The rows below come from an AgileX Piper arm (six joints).
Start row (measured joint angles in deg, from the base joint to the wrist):
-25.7, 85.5, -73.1, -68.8, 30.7, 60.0
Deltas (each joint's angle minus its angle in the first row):
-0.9, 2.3, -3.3, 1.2, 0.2, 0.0
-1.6, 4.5, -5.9, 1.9, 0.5, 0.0
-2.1, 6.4, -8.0, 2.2, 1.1, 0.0
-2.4, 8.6, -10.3, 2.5, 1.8, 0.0
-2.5, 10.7, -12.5, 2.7, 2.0, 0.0
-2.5, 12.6, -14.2, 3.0, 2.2, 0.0
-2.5, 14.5, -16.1, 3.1, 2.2, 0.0
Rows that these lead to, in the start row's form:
-26.6, 87.8, -76.4, -67.6, 30.9, 60.0
-27.3, 90.0, -79.0, -66.9, 31.2, 60.0
-27.8, 91.9, -81.1, -66.6, 31.8, 60.0
-28.1, 94.1, -83.4, -66.3, 32.5, 60.0
-28.2, 96.2, -85.6, -66.1, 32.7, 60.0
-28.2, 98.1, -87.3, -65.8, 32.9, 60.0
-28.2, 100.0, -89.2, -65.7, 32.9, 60.0

